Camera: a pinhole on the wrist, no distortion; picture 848 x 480 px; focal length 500.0 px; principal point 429.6 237.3 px. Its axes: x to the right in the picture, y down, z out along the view. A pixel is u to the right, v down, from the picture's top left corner.
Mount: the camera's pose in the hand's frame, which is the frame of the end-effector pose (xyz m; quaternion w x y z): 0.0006 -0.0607 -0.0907 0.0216 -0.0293 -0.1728 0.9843
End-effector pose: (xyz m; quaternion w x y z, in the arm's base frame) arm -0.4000 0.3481 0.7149 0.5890 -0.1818 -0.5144 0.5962
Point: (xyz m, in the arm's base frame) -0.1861 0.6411 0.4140
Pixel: behind the camera
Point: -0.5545 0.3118 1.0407
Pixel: 224.0 237.9
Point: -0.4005 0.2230 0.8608
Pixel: 520.4 273.1
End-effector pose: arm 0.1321 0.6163 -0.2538 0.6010 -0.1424 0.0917 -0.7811
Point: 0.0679 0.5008 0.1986
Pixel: 217.6 165.0
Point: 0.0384 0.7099 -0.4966
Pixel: behind the camera
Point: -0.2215 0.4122 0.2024
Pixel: 37.7 433.2
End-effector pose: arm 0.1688 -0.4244 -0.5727 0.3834 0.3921 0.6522 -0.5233
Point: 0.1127 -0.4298 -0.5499
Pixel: 400.4 55.3
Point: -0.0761 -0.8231 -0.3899
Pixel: 504.1 363.5
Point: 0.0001 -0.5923 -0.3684
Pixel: 645.2 453.5
